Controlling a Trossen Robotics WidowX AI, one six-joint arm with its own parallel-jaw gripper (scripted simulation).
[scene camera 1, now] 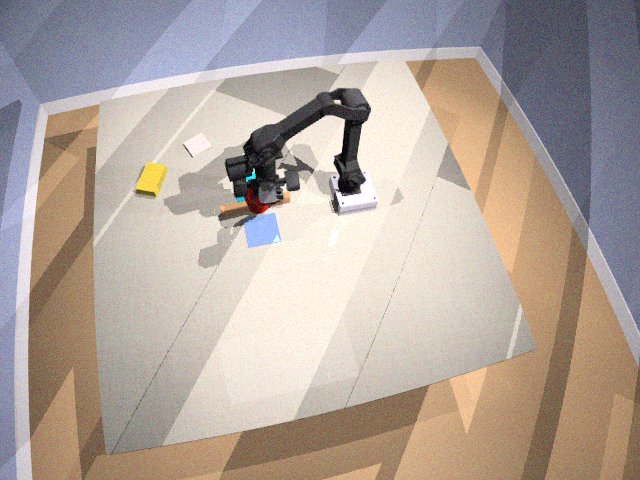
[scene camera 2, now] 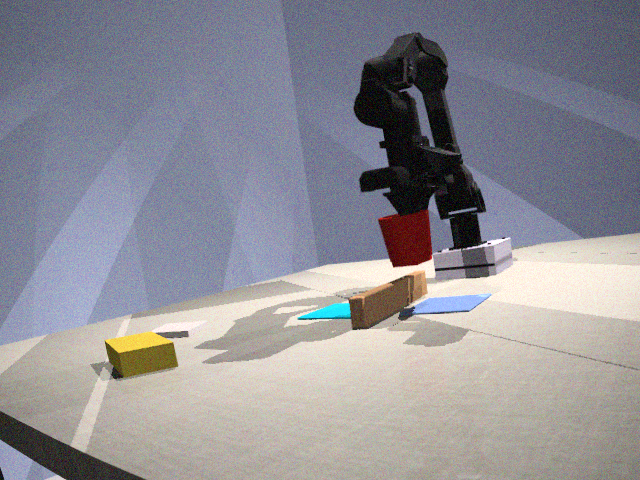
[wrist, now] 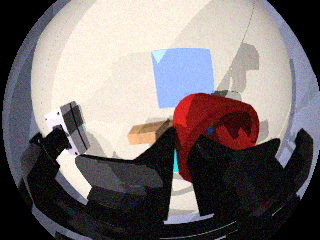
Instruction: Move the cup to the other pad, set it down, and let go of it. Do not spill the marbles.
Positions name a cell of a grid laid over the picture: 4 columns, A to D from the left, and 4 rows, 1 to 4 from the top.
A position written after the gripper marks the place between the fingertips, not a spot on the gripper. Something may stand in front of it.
In view: the gripper (scene camera 1: B2), a red cup (scene camera 2: C2), a yellow block (scene camera 2: A3), a blue pad (scene camera 2: C3) and a brown wooden bar (scene camera 2: C3).
The red cup also shows in the wrist view (wrist: C3). The yellow block shows as well in scene camera 1 (scene camera 1: A2). The gripper shows as well in the wrist view (wrist: C3).
